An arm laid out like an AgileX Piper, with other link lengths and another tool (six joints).
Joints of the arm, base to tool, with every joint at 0 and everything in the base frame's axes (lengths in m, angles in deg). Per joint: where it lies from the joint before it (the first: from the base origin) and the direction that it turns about. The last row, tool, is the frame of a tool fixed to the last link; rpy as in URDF.
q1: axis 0 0 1 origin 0 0 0.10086
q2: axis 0 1 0 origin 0 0 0
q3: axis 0 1 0 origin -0.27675 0 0.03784
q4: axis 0.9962 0 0.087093 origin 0.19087 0 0.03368
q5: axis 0 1 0 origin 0 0 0
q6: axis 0.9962 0 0.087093 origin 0.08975 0 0.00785
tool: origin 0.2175 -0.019 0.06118 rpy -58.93 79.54 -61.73
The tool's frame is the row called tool.
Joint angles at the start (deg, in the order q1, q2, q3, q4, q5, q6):
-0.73, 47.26, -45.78, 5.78, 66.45, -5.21
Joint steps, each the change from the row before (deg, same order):
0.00, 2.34, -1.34, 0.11, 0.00, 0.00
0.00, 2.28, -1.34, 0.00, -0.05, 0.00
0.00, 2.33, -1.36, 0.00, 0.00, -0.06
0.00, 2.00, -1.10, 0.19, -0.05, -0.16
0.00, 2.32, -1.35, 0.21, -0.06, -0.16
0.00, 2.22, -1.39, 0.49, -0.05, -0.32
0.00, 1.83, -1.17, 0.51, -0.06, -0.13
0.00, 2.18, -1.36, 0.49, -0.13, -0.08
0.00, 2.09, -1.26, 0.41, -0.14, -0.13
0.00, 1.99, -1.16, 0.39, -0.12, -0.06
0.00, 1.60, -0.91, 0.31, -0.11, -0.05
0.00, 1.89, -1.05, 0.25, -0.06, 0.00
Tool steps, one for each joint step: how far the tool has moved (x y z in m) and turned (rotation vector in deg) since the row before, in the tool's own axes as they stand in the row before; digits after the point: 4 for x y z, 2 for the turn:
-0.0047, -0.0006, 0.0026, -0.31, 0.95, 0.10
-0.0050, -0.0012, 0.0026, -0.18, 0.87, 0.05
-0.0048, -0.0011, 0.0030, -0.20, 0.94, -0.01
-0.0042, -0.0001, 0.0031, -0.34, 0.78, -0.03
-0.0054, -0.0002, 0.0035, -0.38, 0.84, -0.01
-0.0061, 0.0011, 0.0033, -0.60, 0.64, -0.06
-0.0054, 0.0012, 0.0028, -0.57, 0.47, 0.13
-0.0063, 0.0007, 0.0037, -0.57, 0.56, 0.19
-0.0058, 0.0004, 0.0039, -0.50, 0.58, 0.12
-0.0051, 0.0004, 0.0041, -0.48, 0.60, 0.18
-0.0040, 0.0003, 0.0035, -0.38, 0.49, 0.15
-0.0040, -0.0001, 0.0045, -0.37, 0.70, 0.19

